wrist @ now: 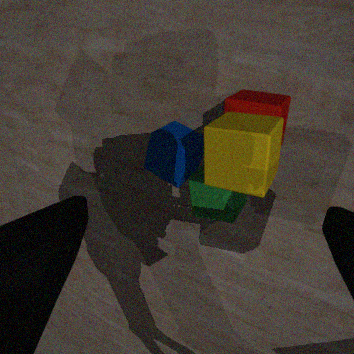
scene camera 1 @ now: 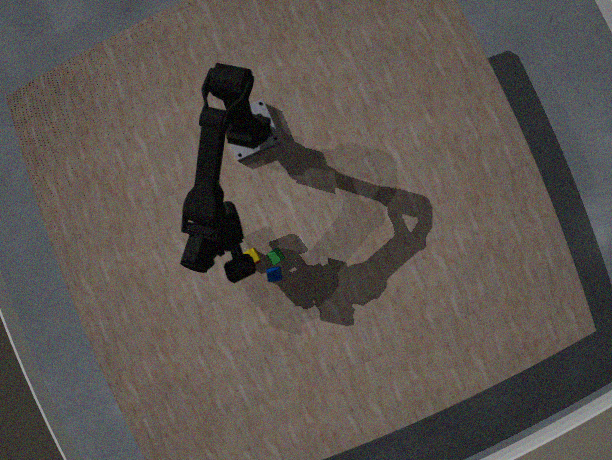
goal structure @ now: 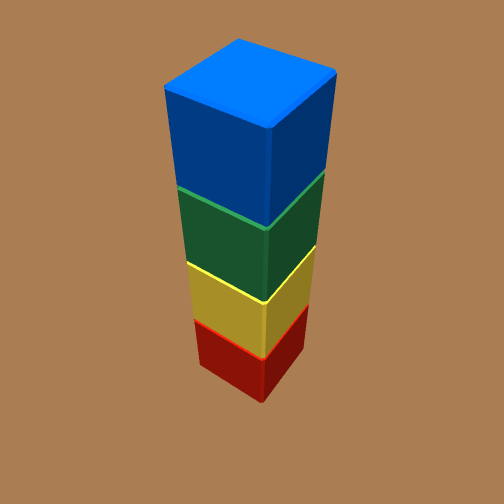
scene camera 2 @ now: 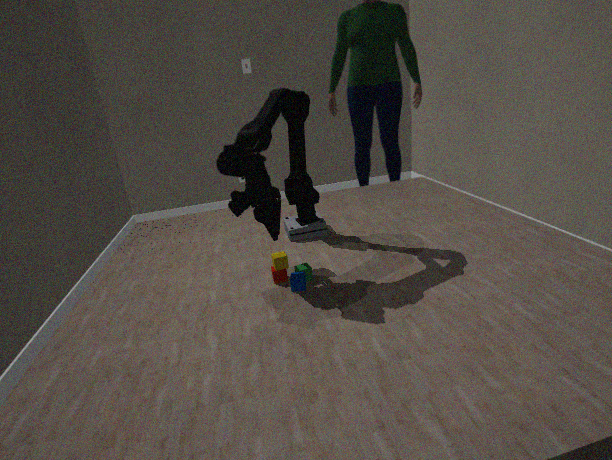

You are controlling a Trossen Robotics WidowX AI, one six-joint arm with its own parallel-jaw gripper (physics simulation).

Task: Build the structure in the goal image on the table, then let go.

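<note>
A yellow cube (scene camera 1: 252,255) (scene camera 2: 280,260) (wrist: 242,155) sits on top of a red cube (scene camera 2: 279,275) (wrist: 257,103), which does not show in scene view 1. A green cube (scene camera 1: 274,256) (scene camera 2: 303,270) (wrist: 211,194) and a blue cube (scene camera 1: 274,274) (scene camera 2: 298,282) (wrist: 174,150) stand on the table beside this stack, close to each other; I cannot tell whether they touch. The yellow cube hides part of the green one in the wrist view. My gripper (scene camera 2: 274,236) (wrist: 208,213) is open and empty, above and a little to one side of the cubes.
The arm's pale base plate (scene camera 1: 240,152) (scene camera 2: 307,230) is behind the cubes in scene view 2. A person in a green top (scene camera 2: 374,45) stands beyond it near the wall. The arm's dark shadow falls across the table and the cubes.
</note>
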